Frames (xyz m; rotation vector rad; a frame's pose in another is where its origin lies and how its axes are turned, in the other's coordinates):
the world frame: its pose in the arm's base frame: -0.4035 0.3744 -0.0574 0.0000 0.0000 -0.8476
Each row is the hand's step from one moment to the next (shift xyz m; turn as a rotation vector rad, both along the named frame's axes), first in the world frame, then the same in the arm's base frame.
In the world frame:
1: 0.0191 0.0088 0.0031 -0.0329 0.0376 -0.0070
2: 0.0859 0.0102 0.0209 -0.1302 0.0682 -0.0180
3: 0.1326 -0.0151 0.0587 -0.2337 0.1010 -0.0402
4: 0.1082 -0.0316 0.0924 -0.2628 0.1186 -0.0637
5: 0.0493 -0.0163 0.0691 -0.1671 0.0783 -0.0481
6: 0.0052 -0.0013 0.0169 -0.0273 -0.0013 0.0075
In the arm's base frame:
1: 0.0192 -0.0085 0.0031 0.0064 0.0495 -0.0070
2: 0.0645 -0.0576 0.0209 -0.0350 0.1427 -0.0180
3: 0.0764 -0.1094 0.0587 -0.0789 0.2420 -0.0402
4: 0.0479 -0.1020 0.0924 -0.0850 0.2755 -0.0637
5: 0.0204 -0.0477 0.0691 -0.0519 0.1771 -0.0481
6: 0.0025 -0.0048 0.0169 -0.0190 0.0196 0.0075

